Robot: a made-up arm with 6 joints.
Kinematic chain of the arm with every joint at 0, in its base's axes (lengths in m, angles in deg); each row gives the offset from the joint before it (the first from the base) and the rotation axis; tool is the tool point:
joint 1: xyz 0 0 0.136 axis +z
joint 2: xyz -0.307 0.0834 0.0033 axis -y
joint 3: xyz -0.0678 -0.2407 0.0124 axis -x
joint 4: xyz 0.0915 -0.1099 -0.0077 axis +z
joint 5: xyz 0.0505 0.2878 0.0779 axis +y
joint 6: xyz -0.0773 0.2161 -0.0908 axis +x
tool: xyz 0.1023 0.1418 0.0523
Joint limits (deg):
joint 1: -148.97..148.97
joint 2: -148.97..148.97
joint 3: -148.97..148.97
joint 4: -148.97..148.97
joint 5: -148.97..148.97
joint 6: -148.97..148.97
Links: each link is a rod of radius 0.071 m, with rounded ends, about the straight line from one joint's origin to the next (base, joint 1, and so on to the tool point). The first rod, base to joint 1, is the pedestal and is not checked.
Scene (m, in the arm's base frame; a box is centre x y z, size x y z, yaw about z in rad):
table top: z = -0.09
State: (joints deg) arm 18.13 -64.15 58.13 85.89 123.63 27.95
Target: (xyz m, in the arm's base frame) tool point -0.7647 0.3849 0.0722
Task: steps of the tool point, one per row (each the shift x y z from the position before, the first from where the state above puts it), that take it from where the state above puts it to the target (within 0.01 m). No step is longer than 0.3 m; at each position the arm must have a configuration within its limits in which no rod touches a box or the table.
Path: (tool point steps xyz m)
1: -0.2058 0.1143 -0.0977
2: -0.1338 0.1768 -0.1437
3: -0.0365 0.2014 -0.1751
4: 0.0645 0.1796 -0.1869

